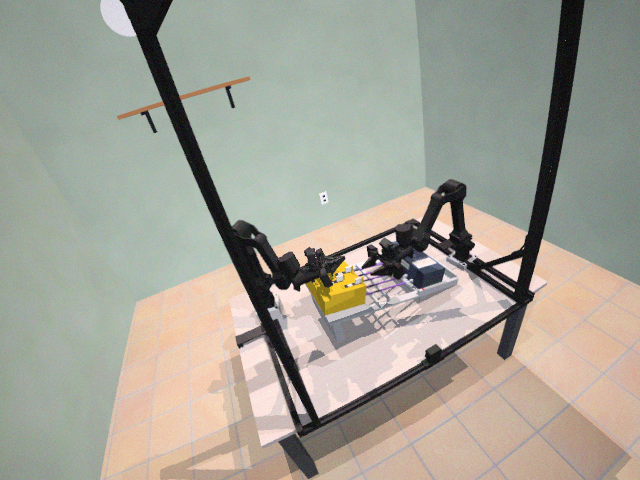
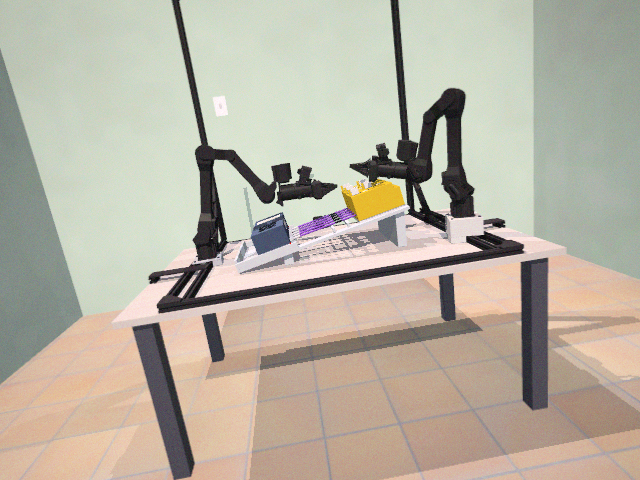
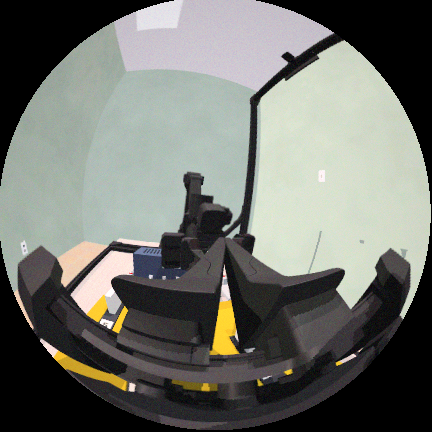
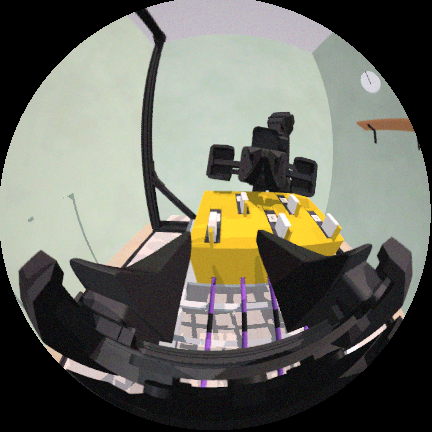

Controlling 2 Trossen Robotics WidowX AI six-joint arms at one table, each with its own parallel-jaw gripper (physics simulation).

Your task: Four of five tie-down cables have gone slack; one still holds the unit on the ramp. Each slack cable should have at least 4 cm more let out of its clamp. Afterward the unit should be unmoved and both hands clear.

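The yellow clamp box [image 1: 343,299] [image 2: 377,202] [image 4: 225,262] sits at the ramp's high end, with several white levers on top, one lever [image 4: 213,225] near its left edge. The dark blue unit [image 1: 429,277] [image 2: 270,238] [image 3: 145,261] sits low on the white ramp [image 2: 268,261]. Purple cables [image 2: 323,224] [image 4: 244,297] with black bands run between them; which are slack is not clear. My left gripper [image 1: 343,257] [image 2: 351,165] [image 3: 223,242] is shut and empty, just above the box top, hiding some levers. My right gripper [image 1: 364,269] [image 2: 336,186] [image 4: 224,235] is open and empty above the cables, facing the box.
The ramp stands on a pale table [image 1: 356,364] [image 2: 537,248] edged by a black frame bar [image 1: 372,391] [image 2: 336,279]. Tall black posts rise at the table's sides. The two grippers face each other closely over the box's cable side.
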